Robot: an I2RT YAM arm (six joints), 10 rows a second.
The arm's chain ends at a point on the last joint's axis. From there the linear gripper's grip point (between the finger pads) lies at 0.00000 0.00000 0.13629 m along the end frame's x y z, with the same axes.
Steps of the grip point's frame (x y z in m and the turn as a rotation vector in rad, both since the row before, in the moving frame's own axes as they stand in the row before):
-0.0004 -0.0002 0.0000 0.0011 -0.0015 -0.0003
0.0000 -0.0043 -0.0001 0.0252 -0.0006 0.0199
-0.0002 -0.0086 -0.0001 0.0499 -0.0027 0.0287
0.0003 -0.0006 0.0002 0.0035 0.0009 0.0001
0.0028 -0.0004 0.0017 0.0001 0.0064 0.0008
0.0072 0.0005 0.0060 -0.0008 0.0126 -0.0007
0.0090 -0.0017 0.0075 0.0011 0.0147 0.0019
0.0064 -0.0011 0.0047 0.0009 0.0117 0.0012
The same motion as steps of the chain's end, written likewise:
-0.0002 -0.0001 0.0000 0.0011 -0.0015 -0.0003
0.0000 -0.0009 -0.0001 0.0252 -0.0006 0.0199
0.0001 -0.0018 0.0001 0.0499 -0.0027 0.0287
0.0002 -0.0001 0.0002 0.0035 0.0009 0.0001
0.0019 -0.0004 0.0017 0.0001 0.0064 0.0008
0.0055 0.0004 0.0060 -0.0008 0.0126 -0.0007
0.0070 -0.0016 0.0075 0.0011 0.0147 0.0019
0.0048 -0.0010 0.0047 0.0009 0.0117 0.0012

